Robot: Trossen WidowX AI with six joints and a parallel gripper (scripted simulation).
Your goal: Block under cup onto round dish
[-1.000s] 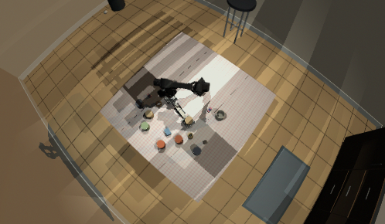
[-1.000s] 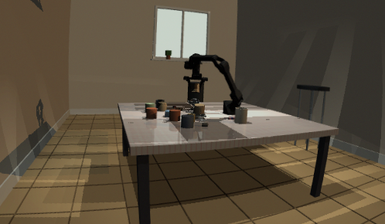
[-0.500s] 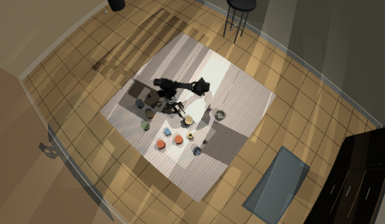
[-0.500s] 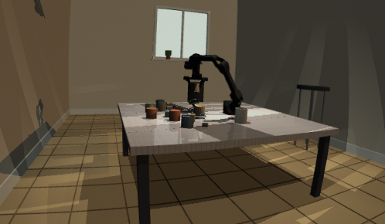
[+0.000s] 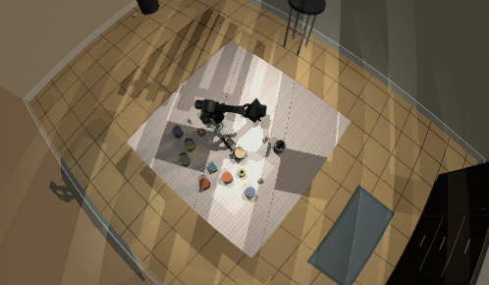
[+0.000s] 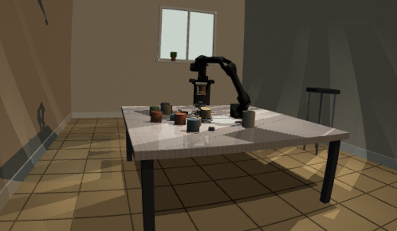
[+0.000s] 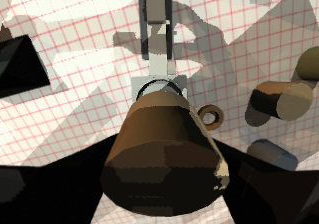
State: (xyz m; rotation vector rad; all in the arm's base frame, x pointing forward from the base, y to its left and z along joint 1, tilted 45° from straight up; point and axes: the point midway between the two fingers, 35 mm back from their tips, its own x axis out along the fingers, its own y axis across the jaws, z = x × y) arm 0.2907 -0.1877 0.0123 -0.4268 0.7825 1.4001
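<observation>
The round bluish dish is 5 cm behind my gripper tip, 10 cm to the right of it and 17 cm below it. The rest, counted from my gripper tip: tan ring (11 cm ahead, 6 cm to the right, 16 cm below); balance beam (3 cm ahead, 13 cm to the left, 13 cm below).
</observation>
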